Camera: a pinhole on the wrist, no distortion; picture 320 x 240 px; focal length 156.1 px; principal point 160.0 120.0 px. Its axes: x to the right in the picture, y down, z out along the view. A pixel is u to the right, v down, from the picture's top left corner.
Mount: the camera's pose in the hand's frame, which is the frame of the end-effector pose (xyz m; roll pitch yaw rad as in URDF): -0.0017 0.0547 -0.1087 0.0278 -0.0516 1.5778
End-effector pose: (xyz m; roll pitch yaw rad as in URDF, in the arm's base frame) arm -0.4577 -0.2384 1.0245 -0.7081 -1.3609 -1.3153
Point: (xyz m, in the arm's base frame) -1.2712 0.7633 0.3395
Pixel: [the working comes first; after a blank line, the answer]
In the camera's frame: -1.0797 0.9367 0.5564

outside the picture
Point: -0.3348 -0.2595 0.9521
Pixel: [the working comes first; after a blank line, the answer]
In the camera's frame: 0.0813 0.0614 0.1272

259.8 195.4
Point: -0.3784 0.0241 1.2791
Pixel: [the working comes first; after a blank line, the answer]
In the camera's frame: -0.1091 -0.1892 0.4275

120.1 50.9
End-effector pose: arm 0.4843 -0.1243 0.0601 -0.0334 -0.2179 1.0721
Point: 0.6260 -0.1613 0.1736
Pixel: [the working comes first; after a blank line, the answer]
In the camera's frame: -0.1897 -0.0532 0.2187

24.6 82.0
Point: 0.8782 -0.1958 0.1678
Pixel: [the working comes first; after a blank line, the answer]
In the camera's frame: -0.4287 -0.1390 0.2003

outside the picture
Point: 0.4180 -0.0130 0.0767
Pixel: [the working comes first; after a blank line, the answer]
In the camera's frame: 0.0620 -0.0670 0.1132

245.4 27.6
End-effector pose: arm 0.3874 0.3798 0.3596 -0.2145 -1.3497 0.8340
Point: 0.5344 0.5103 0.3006
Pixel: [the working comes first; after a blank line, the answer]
In the camera's frame: -0.0368 0.0106 -0.0933

behind the camera
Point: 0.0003 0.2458 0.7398
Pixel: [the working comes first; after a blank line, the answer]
In the camera's frame: 0.0726 -0.2781 0.5796

179.6 45.1
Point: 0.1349 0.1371 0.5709
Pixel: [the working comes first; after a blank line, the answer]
In the camera's frame: -0.0891 -0.1166 0.5009

132.2 83.7
